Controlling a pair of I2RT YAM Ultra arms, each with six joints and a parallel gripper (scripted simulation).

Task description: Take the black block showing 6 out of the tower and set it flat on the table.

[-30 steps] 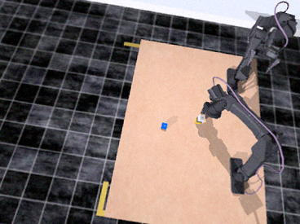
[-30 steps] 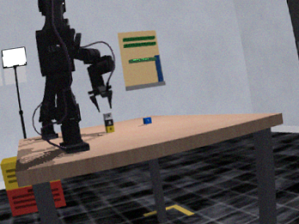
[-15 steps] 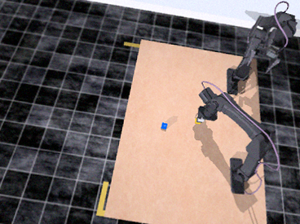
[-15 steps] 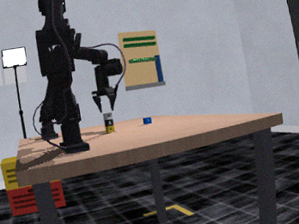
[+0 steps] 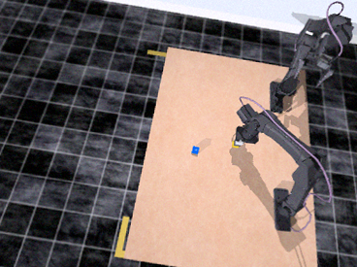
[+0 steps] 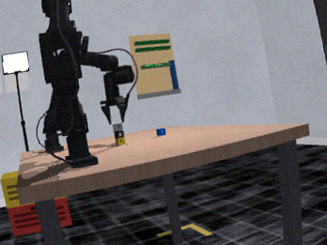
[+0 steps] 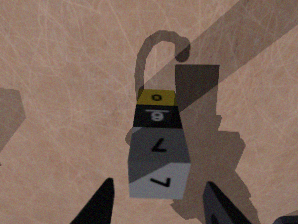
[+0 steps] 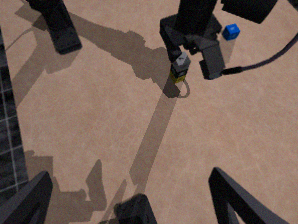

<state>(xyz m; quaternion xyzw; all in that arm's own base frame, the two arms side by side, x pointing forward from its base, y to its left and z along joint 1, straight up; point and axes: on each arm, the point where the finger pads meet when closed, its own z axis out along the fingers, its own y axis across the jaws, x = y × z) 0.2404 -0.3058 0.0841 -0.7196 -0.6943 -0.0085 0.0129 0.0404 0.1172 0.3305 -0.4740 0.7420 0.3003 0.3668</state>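
Now: left hand 2 cm above the grey block showing 7. Round my left hand: black block showing 6: 5 cm below.
The black block showing 6 is 200 mm ahead of my right hand, 220 mm to the left of it and 300 mm below it. From my right hand the other things lie so: grey block showing 7: 200 mm ahead, 220 mm to the left, 270 mm below.
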